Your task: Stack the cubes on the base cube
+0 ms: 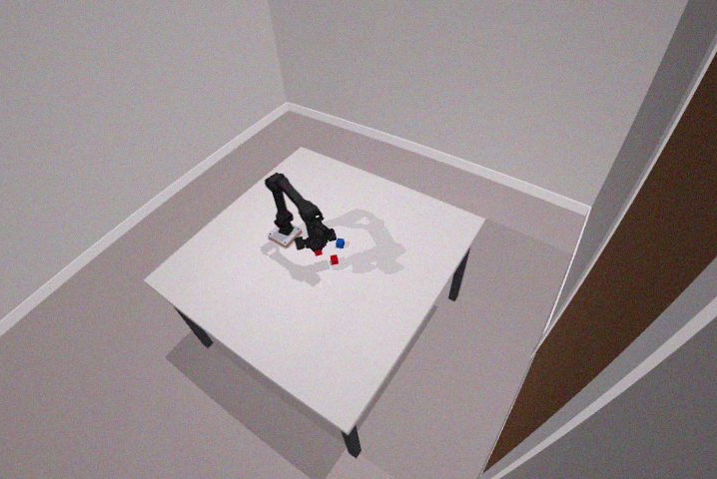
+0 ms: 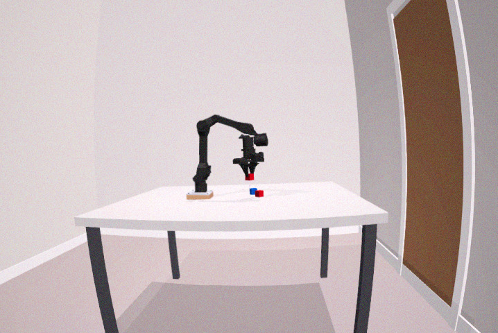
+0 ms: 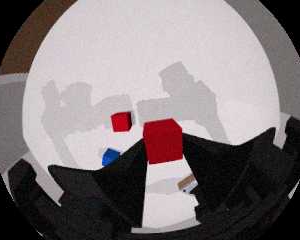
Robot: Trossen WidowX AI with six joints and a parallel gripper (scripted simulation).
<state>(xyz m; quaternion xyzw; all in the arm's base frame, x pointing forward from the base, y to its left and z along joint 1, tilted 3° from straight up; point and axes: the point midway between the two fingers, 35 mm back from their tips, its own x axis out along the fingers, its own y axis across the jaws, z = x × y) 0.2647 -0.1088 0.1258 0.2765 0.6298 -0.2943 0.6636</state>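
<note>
My gripper tip is 15 cm to the right of the blue cube, 10 cm above it and 3 cm short of it.
</note>
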